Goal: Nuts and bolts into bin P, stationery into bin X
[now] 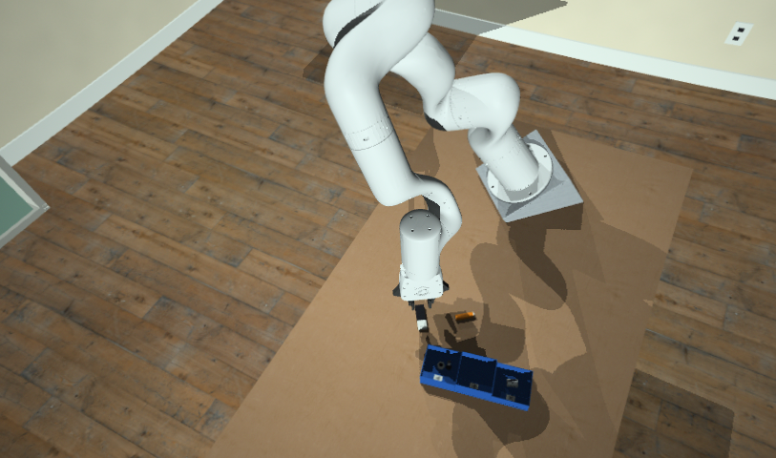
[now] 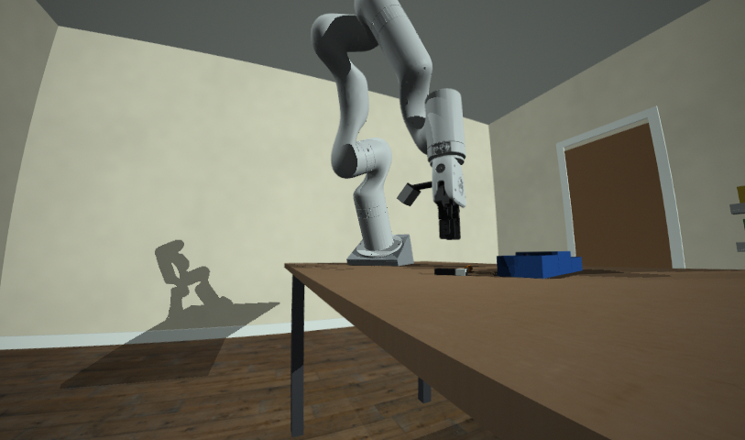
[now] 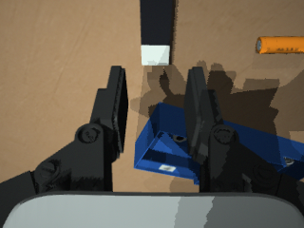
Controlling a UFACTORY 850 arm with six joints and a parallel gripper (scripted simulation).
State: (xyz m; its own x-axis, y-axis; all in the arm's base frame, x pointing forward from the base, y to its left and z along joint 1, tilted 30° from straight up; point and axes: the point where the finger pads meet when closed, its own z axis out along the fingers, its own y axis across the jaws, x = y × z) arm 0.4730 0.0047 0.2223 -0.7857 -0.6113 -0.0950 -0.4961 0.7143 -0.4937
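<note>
Now: the black-and-white block 10 mm ahead of my hand and 90 mm below it. Also, from my hand: black bolt: 90 mm ahead, 120 mm to the left, 80 mm below; then nut: 100 mm ahead, 100 mm to the left, 80 mm below; then orange cylinder: 50 mm behind, 100 mm to the left, 90 mm below.
</note>
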